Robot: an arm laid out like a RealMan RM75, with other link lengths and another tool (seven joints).
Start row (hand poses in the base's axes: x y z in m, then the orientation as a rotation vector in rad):
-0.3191, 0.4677, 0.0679, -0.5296, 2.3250, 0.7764
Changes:
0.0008, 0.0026, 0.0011, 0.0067, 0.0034, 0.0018
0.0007, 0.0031, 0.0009, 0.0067, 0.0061, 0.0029
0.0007, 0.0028, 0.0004, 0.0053, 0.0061, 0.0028
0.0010, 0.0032, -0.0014, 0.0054, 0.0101, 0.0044
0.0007, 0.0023, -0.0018, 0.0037, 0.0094, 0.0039
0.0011, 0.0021, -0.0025, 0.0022, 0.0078, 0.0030
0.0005, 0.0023, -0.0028, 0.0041, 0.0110, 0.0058
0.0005, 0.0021, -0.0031, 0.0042, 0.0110, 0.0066
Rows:
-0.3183, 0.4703, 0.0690, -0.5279, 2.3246, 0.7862
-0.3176, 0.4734, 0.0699, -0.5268, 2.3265, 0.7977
-0.3169, 0.4762, 0.0703, -0.5261, 2.3291, 0.8076
-0.3159, 0.4794, 0.0689, -0.5261, 2.3351, 0.8202
-0.3152, 0.4817, 0.0671, -0.5265, 2.3414, 0.8303
-0.3141, 0.4838, 0.0646, -0.5269, 2.3471, 0.8376
-0.3136, 0.4861, 0.0618, -0.5289, 2.3544, 0.8498
-0.3131, 0.4882, 0.0587, -0.5318, 2.3616, 0.8625

